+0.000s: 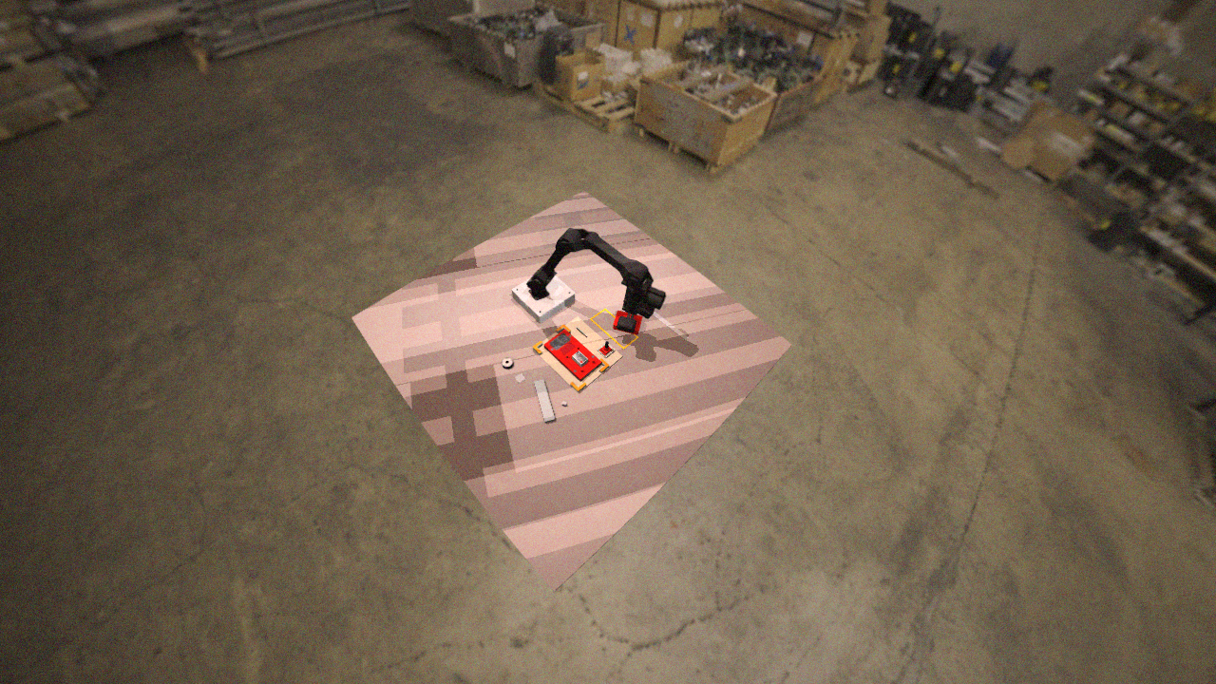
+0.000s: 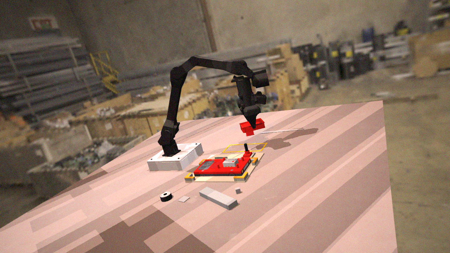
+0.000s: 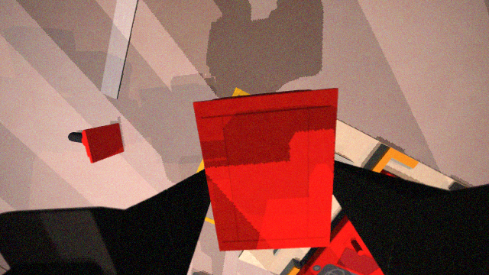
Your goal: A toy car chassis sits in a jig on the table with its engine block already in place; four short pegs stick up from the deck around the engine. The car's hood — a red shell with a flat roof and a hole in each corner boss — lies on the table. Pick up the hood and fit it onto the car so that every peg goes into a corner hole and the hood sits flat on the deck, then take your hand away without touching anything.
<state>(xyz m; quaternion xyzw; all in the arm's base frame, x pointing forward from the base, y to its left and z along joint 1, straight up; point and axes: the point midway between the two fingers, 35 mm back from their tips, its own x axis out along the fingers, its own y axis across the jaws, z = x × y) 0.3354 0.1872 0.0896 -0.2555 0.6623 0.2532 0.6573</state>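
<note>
My gripper tip is now 20 cm to the left of the grey engine block and 8 cm above it. The rest, counted from my gripper tip: red hood 1 cm above.
</note>
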